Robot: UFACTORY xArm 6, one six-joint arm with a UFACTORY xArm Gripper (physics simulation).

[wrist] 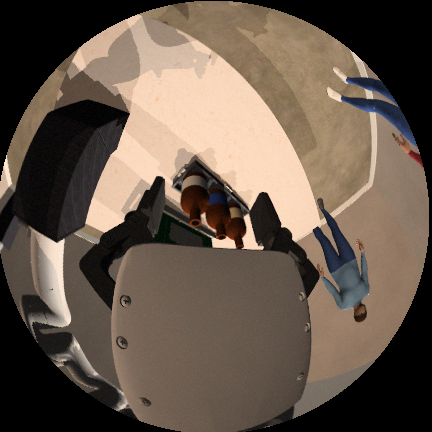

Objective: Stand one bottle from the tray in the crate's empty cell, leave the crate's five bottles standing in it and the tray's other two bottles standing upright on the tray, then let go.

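Frame: origin at the arm's base, x back, y right, z up, level; millimetres.
Seen in the pictures: gripper, between the fingertips: (pixel 211 195); arm's base, origin of its link: (pixel 49 220).
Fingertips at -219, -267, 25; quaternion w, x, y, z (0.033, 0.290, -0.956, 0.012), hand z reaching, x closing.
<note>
Pixels of each thing's top centre, then the offset from my fingertips to it, as dx, dy, dz. "*": a spot on its surface instead. Level surfaces: height alone.
- narrow grey tray, a spot on its surface: (pixel 178 176) * -40, +136, -237
- left bottle, centre of its top: (pixel 195 222) -91, +127, -93
- middle bottle, centre of its top: (pixel 221 236) -181, +130, -93
- right bottle, centre of its top: (pixel 239 247) -271, +135, -93
- green crate, centre of its top: (pixel 171 269) -181, +373, -78
- pale table top, height of its surface: dz -253
My gripper (pixel 211 195) is open, its two fingers wide apart with nothing between the pads. Three brown bottles stand upright in a row on the narrow grey tray (pixel 178 176), beyond the fingers in the wrist view. The left bottle (pixel 194 195) has a white label, the middle bottle (pixel 218 211) a blue label and the right bottle (pixel 236 223) a cream label. Part of the green crate (pixel 164 231) shows below the tray, beside the left finger. The gripper's body hides the rest of it, so its cells and bottles do not show.
The pale table top (pixel 235 115) extends beyond the tray to its curved edge. A large black block (pixel 75 165) and a white arm-like structure (pixel 47 280) are at the left. A person in a blue shirt (pixel 346 277) is at the right; another person's legs (pixel 372 104) show at the upper right.
</note>
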